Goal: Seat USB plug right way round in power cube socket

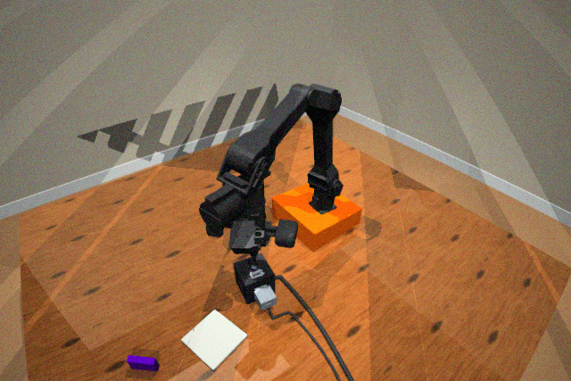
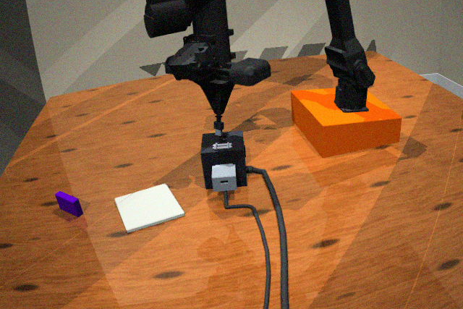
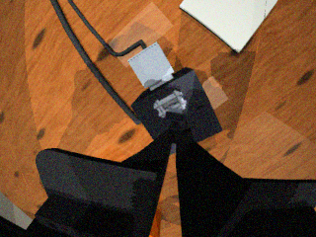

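The dark USB plug is 20 mm below my gripper tip. Also, from my gripper tip: silver-framed socket: 70 mm below, 10 mm to the left; then white pad: 150 mm ahead, 130 mm below, 60 mm to the left; then purple block: 310 mm ahead, 120 mm below, 50 mm to the left.
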